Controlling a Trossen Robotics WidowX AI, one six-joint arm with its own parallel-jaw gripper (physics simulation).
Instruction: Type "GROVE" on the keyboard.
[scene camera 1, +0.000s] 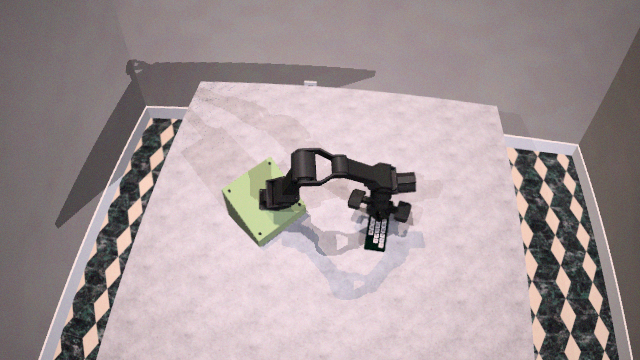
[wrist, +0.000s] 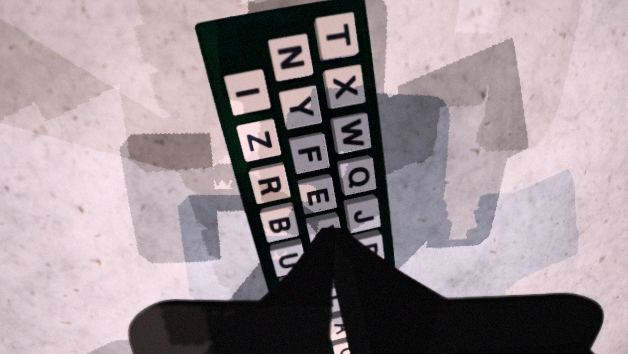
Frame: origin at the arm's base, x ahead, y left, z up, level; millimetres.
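Seen in the pictures: gripper, fingertip midpoint: (scene camera 1: 379, 220) (wrist: 330, 237); arm's base, link origin: (scene camera 1: 269, 199).
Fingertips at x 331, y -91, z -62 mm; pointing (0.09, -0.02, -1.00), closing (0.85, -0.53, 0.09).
Pixels of each thing's top centre, then the offset from my fingertips to it. Level surfaces: height alone.
- keyboard, top centre: (wrist: 327, 243) (scene camera 1: 378, 222) dx -3, dy -3, dz -3 mm
- V key, top centre: (wrist: 325, 234) dx -1, dy +1, dz -3 mm
- E key, top centre: (wrist: 317, 196) dx +5, dy +18, dz -3 mm
- R key, top centre: (wrist: 269, 185) dx -9, dy +33, dz -3 mm
- pale table, surface height: dz -19 mm
- J key, top centre: (wrist: 363, 215) dx +17, dy -1, dz -3 mm
- B key, top centre: (wrist: 279, 224) dx -15, dy +16, dz -3 mm
The keyboard (scene camera 1: 369, 245) (wrist: 220, 47) is a narrow dark green board with white letter keys in three rows, lying on the table. My gripper (scene camera 1: 378, 217) (wrist: 330, 237) is shut and empty, pointing down over the keyboard. In the wrist view the fingertips overlap the lower edge of the V key (wrist: 320, 225), just below the E key (wrist: 317, 195); whether they touch it I cannot tell. The R key (wrist: 269, 185) shows clearly in the row to the left. The G key is hidden behind the fingers, and the O key cannot be made out.
The arm's base stands on a light green block (scene camera 1: 245, 200) on the left of the pale table (scene camera 1: 310, 320). Other keys, such as the J key (wrist: 362, 215) and the B key (wrist: 279, 224), lie around the fingertips. Arm shadows fall across the table and part of the keyboard.
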